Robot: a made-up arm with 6 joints.
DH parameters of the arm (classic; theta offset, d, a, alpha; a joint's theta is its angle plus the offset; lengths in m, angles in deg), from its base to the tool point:
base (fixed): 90 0.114 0 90
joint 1: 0 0.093 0.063 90
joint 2: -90 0.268 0.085 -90
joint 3: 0 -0.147 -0.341 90
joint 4: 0 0.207 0.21 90
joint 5: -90 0.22 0.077 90
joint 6: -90 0.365 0.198 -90
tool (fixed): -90 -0.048 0 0
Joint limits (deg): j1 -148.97..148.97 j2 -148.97..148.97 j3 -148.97..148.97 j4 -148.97..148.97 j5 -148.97..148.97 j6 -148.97..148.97
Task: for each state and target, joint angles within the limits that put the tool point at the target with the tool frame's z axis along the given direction. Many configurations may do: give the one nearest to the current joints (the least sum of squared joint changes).
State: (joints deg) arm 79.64 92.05 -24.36 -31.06 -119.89 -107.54
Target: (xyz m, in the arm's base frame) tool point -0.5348 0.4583 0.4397 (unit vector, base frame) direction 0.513 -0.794 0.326
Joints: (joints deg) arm 130.89 50.46 8.64 -7.20 -148.97 -113.58
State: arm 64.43 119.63 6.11 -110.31 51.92 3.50
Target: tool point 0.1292 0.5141 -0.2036 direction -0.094 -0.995 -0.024
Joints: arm 65.08 75.76 35.47 -90.15 11.70 -10.89
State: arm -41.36 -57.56 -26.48 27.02 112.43 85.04
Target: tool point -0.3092 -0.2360 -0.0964 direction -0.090 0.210 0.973
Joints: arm -78.35 -45.17 20.29 66.27 122.59 104.12
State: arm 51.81 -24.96 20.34 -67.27 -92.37 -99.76
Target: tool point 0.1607 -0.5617 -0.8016 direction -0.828 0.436 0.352
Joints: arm 0.39 -0.69 21.70 -57.20 -100.65 -96.27
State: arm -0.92 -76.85 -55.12 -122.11 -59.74 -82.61
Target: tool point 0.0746 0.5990 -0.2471 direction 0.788 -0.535 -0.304
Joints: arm -18.55 -84.94 -57.18 -146.88 -37.27 -87.35
